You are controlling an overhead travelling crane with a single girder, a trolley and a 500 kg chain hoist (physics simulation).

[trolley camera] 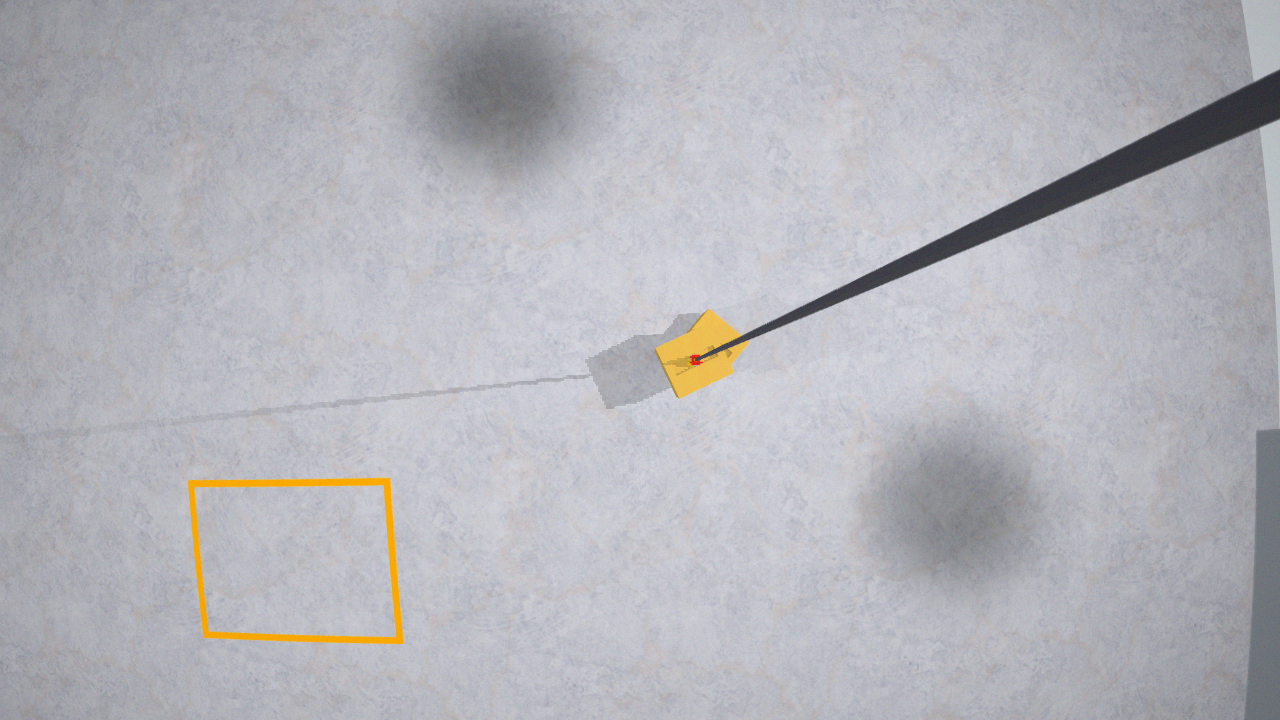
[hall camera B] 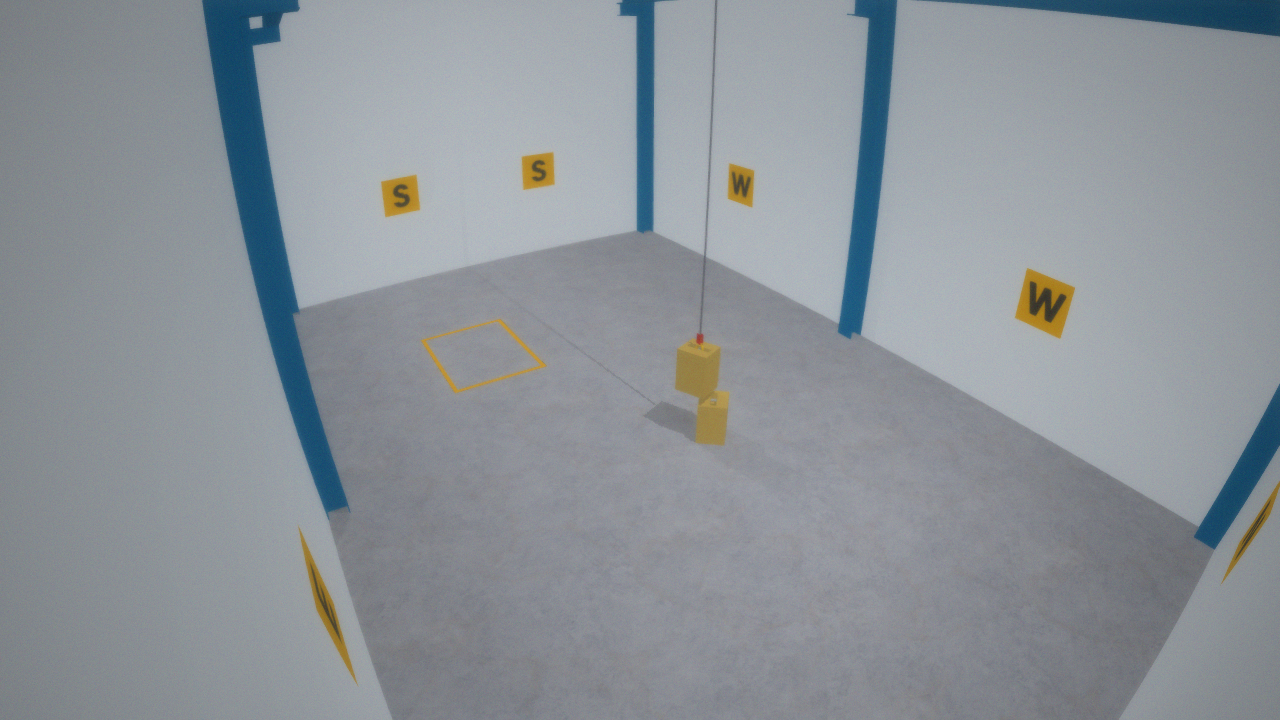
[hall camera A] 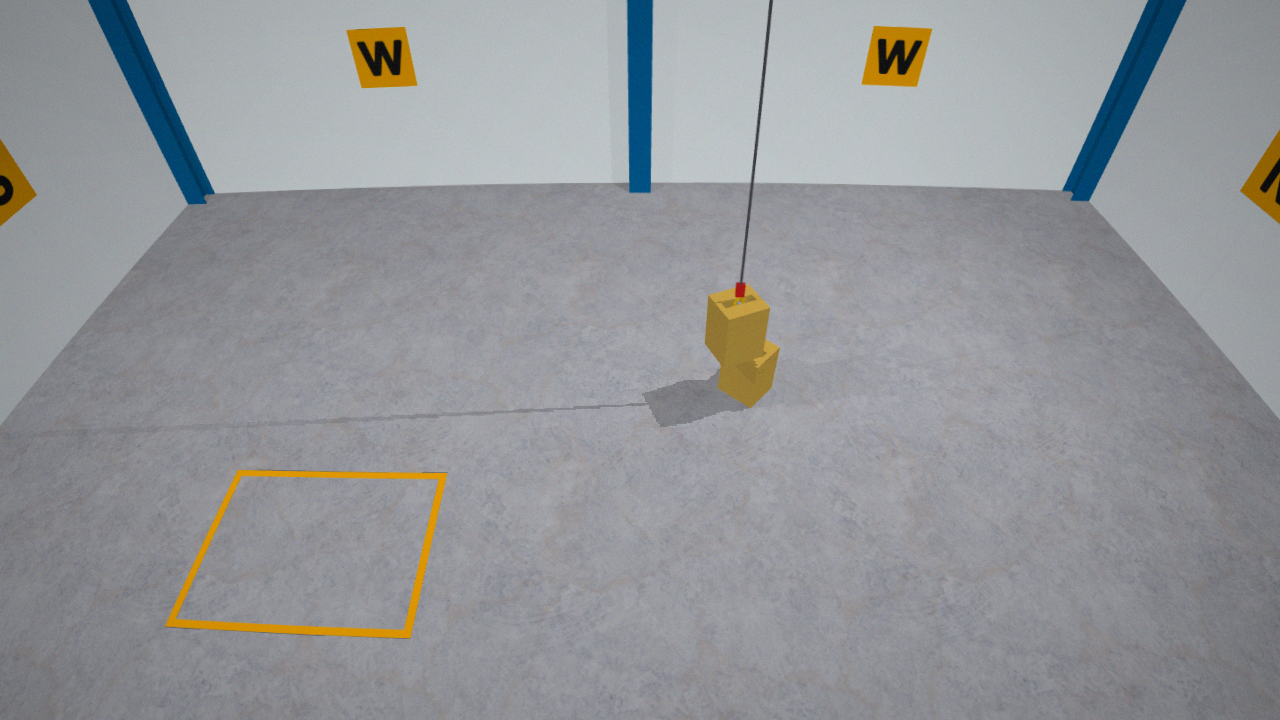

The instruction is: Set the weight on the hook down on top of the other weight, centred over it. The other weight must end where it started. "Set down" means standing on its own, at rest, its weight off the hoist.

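The hanging yellow weight (hall camera A: 737,338) (hall camera B: 696,369) (trolley camera: 707,374) is a block with a slotted top, looking upright. My gripper, the hook under the red block (hall camera A: 740,295) (hall camera B: 699,341) (trolley camera: 695,360), holds it by its top. The other yellow weight (hall camera A: 748,388) (hall camera B: 712,424) (trolley camera: 717,327) stands on the floor, turned differently. The hanging weight is partly over it and off centre: it sits to the left in hall camera B, and the lower weight sticks out at the upper right in the trolley view. Whether the two touch I cannot tell.
An orange marked square (hall camera A: 342,474) (hall camera B: 483,385) (trolley camera: 289,483) lies on the floor, away from both weights. Blue columns (hall camera A: 640,98) (hall camera B: 866,170) stand along the walls. The hanging weight's shadow (hall camera A: 684,402) (hall camera B: 669,417) (trolley camera: 626,371) falls beside the lower weight.
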